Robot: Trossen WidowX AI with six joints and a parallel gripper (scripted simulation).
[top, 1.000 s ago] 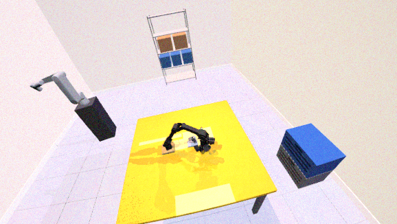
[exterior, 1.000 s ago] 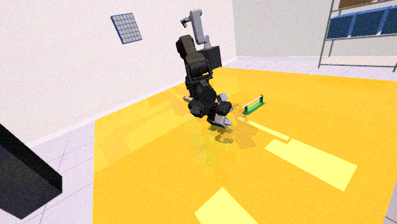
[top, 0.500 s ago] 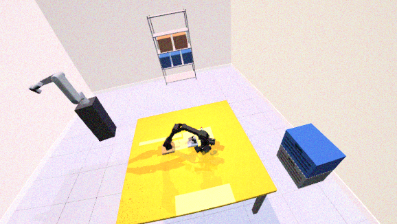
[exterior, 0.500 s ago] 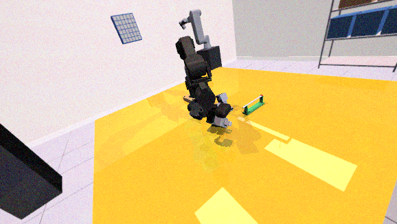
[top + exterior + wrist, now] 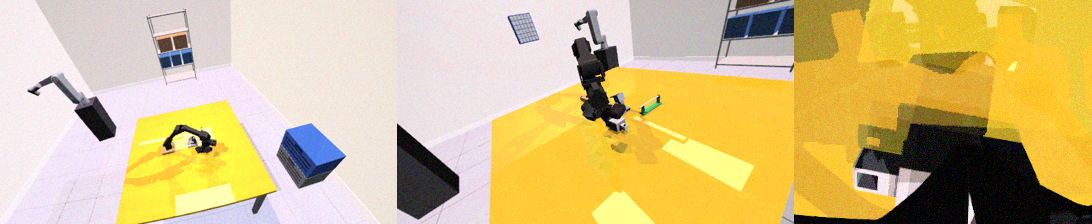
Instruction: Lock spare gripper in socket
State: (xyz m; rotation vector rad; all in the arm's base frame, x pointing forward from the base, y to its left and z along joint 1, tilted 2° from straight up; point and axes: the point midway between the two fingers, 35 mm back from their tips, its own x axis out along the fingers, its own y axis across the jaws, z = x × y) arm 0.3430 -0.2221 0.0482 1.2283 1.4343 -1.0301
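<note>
My gripper tip is 50 mm to the right of the spare gripper, 30 mm above it and 10 mm short of it. Also, from my gripper tip: green cradle (260 mm to the left, 60 mm ahead, 30 mm below); then mount (180 mm to the left, 80 mm behind, 10 mm below).
</note>
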